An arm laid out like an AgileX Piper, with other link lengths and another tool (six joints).
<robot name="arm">
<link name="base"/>
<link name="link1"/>
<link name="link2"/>
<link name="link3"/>
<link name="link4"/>
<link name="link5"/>
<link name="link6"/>
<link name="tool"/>
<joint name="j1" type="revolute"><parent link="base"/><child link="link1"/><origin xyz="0 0 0.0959" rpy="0 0 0"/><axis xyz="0 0 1"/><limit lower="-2.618" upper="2.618"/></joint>
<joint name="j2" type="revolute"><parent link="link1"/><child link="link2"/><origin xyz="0 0 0" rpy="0 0 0"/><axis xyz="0 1 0"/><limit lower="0" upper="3.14"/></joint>
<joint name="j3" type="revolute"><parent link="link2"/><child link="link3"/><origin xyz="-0.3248 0 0.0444" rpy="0 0 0"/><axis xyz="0 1 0"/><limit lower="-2.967" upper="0"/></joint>
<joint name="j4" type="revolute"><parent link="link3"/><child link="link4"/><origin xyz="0.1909 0 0.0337" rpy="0 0 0"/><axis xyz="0.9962 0 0.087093"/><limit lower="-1.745" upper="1.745"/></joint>
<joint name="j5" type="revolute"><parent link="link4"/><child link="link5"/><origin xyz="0 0 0" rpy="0 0 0"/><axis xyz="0 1 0"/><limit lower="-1.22" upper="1.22"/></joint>
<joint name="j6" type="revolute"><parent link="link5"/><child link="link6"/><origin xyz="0.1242 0 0.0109" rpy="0 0 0"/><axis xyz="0.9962 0 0.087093"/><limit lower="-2.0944" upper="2.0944"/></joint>
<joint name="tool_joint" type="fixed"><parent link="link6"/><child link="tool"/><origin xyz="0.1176 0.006 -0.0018" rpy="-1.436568 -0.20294 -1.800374"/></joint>
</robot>
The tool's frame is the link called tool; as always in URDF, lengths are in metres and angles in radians.
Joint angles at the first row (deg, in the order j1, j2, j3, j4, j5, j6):
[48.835 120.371 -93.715 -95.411 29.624 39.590]
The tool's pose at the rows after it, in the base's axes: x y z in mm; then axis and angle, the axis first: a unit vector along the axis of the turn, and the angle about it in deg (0 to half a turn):
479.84, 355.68, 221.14, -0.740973, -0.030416, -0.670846, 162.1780
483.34, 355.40, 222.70, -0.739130, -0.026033, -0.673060, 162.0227
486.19, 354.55, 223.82, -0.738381, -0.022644, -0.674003, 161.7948
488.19, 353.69, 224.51, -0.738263, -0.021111, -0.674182, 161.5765
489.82, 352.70, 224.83, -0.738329, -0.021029, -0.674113, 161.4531
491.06, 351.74, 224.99, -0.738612, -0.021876, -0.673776, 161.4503
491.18, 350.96, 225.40, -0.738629, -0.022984, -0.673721, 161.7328
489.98, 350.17, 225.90, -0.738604, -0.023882, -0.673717, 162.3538
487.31, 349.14, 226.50, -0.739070, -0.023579, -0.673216, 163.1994
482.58, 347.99, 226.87, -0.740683, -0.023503, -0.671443, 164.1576
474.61, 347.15, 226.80, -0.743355, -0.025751, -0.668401, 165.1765
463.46, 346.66, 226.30, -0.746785, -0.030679, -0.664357, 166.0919
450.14, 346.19, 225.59, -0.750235, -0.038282, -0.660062, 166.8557
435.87, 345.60, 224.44, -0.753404, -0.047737, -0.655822, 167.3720
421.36, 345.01, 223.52, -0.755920, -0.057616, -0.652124, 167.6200
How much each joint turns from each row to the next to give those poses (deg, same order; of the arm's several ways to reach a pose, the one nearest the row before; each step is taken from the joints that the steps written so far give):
[-0.203 0.592 -0.878 -0.089 0.085 0.175]
[-0.293 0.370 -0.813 -0.015 -0.045 0.168]
[-0.368 0.180 -0.498 -0.001 -0.291 0.169]
[-0.344 0.054 -0.244 -0.036 -0.404 0.104]
[-0.324 0.011 -0.105 -0.078 -0.404 0.010]
[-0.261 -0.006 -0.100 0.135 -0.326 -0.309]
[-0.001 -0.037 -0.119 0.520 0.132 -0.781]
[0.292 -0.083 -0.113 0.980 0.682 -1.278]
[0.543 -0.189 -0.048 1.439 1.144 -1.612]
[0.763 -0.404 0.223 1.740 1.384 -1.820]
[1.087 -0.744 0.831 1.635 1.568 -1.701]
[1.366 -1.116 1.563 1.237 1.552 -1.241]
[1.530 -1.412 2.195 0.712 1.407 -0.706]
[1.556 -1.580 2.683 0.134 1.101 -0.066]
[1.558 -1.655 2.848 -0.212 0.870 0.375]

